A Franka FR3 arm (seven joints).
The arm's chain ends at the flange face. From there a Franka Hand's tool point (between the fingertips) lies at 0.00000 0.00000 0.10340 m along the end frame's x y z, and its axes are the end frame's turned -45 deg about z.
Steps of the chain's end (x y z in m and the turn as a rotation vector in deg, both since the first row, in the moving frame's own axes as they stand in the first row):
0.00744 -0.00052 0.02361 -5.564 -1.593 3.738
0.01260 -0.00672 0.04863 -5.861 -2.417 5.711
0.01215 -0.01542 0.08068 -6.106 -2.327 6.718
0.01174 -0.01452 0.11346 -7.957 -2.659 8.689
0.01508 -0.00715 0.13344 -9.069 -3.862 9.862
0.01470 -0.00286 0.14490 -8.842 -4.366 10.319
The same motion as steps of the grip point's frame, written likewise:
-0.00365 0.00965 0.02308 -2.808 -5.061 3.738
0.00292 0.00801 0.04800 -2.435 -5.853 5.711
0.00850 0.00186 0.08001 -2.672 -5.963 6.718
0.00461 0.00372 0.11236 -3.746 -7.507 8.689
-0.00119 0.01077 0.13192 -3.682 -9.144 9.862
-0.00478 0.01252 0.14338 -3.165 -9.339 10.319

